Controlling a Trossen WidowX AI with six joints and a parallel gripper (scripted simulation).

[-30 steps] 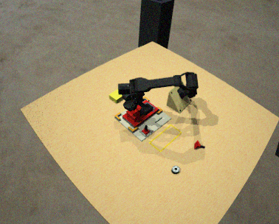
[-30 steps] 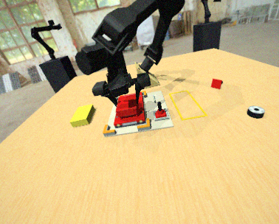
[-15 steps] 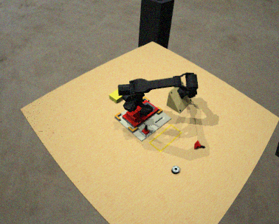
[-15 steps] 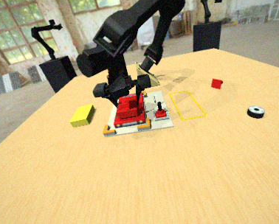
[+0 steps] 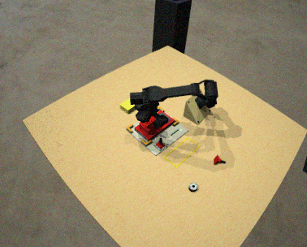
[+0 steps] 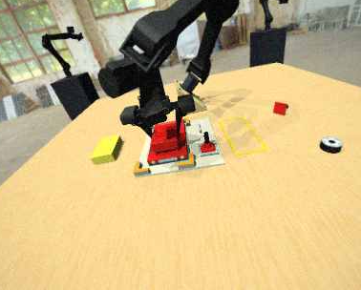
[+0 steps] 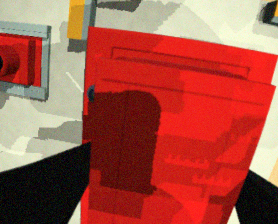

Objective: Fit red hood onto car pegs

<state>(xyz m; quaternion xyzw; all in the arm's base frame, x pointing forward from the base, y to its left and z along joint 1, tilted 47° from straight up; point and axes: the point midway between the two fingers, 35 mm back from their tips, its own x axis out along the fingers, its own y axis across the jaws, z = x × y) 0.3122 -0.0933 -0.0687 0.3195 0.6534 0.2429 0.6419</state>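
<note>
Right now the red hood is 1 cm above my gripper tip. Round my gripper tip: white ring: 37 cm to the left, 14 cm ahead, 4 cm below; then grey engine block: 3 cm below; then yellow block: 20 cm to the right, 7 cm behind, 3 cm below.
</note>
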